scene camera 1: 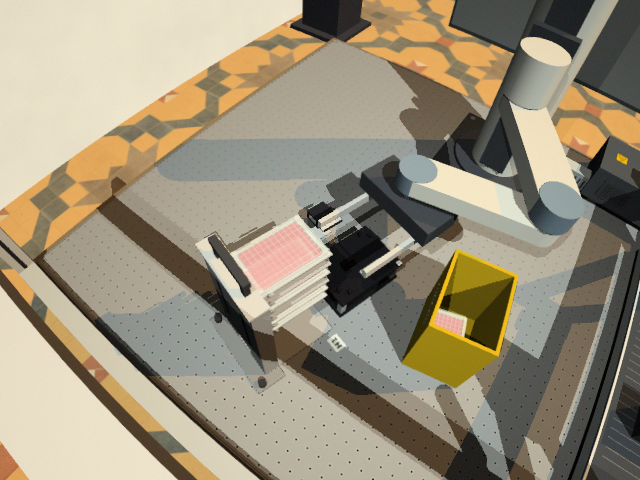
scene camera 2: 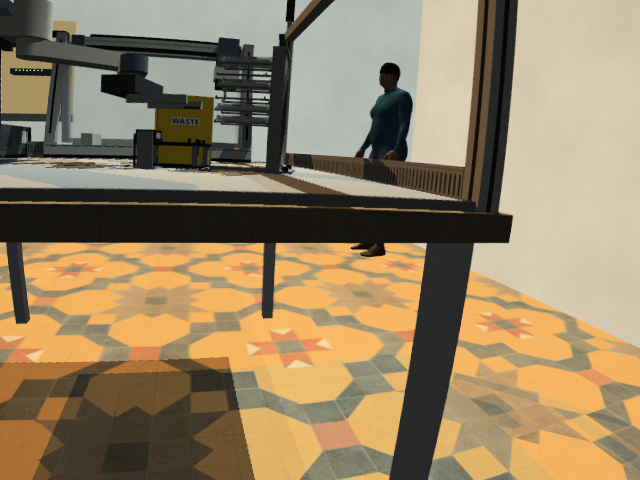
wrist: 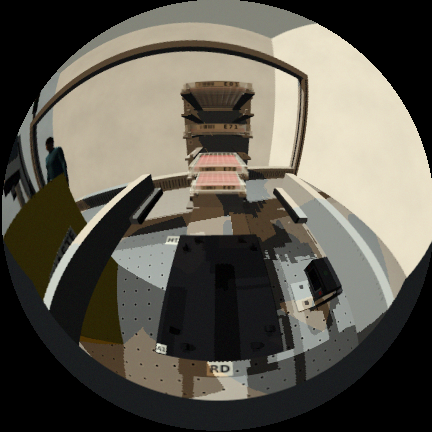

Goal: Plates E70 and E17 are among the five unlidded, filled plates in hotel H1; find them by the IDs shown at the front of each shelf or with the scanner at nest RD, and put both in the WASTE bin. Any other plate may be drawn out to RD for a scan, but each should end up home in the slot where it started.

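Pixels of known places: gripper, fingertip midpoint: (scene camera 1: 340,248) (scene camera 2: 194,102) (wrist: 217,180); arm's base at its link origin: (scene camera 1: 494,162).
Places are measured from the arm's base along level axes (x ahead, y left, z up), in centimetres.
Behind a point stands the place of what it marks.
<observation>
My gripper (scene camera 1: 343,248) @[x 62.1, y -13.6, z 17.3 cm] (scene camera 2: 192,104) @[x 62.1, y -13.6, z 17.3 cm] (wrist: 217,180) @[x 62.1, y -13.6, z 17.3 cm] is open with nothing between its fingers, above the black nest RD (scene camera 1: 356,253) @[x 55.3, y -13.3, z 7.3 cm] (scene camera 2: 146,148) (wrist: 192,300) @[x 56.4, y -9.1, z 7.3 cm] and facing hotel H1 (scene camera 1: 256,305) @[x 83.6, y -13.5, z 29.9 cm] (scene camera 2: 277,103) @[x 80.4, y -26.2, z 17.0 cm] (wrist: 235,144) @[x 79.5, y -22.9, z 18.6 cm]. In the wrist view, the top plate (wrist: 217,95) @[x 71.2, y -16.3, z 26.8 cm] has a label that looks like E01. A lower plate (wrist: 217,131) @[x 68.3, y -15.4, z 21.4 cm] reads E71. Below it are two pink-filled plates, one (wrist: 217,160) @[x 71.8, y -16.4, z 16.8 cm] above the other (wrist: 218,179) @[x 70.9, y -16.3, z 13.8 cm]; their IDs are too small to read surely. The yellow WASTE bin (scene camera 1: 444,361) @[x 66.6, y 12.6, z 11.0 cm] (scene camera 2: 199,114) @[x 63.6, y 5.8, z 16.0 cm] (wrist: 35,225) holds a pink-filled plate (scene camera 1: 449,322) @[x 54.7, y 10.5, z 2.8 cm].
A small black scanner (scene camera 1: 321,211) @[x 52.4, y -24.6, z 9.6 cm] (wrist: 325,280) @[x 52.0, y -23.0, z 9.6 cm] stands beside RD. The bin is on RD's other side. A dark box (scene camera 1: 615,175) @[x -3.7, y 29.5, z 12.7 cm] stands near the arm base. A long rail (scene camera 2: 155,45) @[x 44.1, y 62.2, z 48.6 cm] runs behind the bin in scene camera 2. A person (scene camera 2: 391,124) (wrist: 56,161) stands beyond the table.
</observation>
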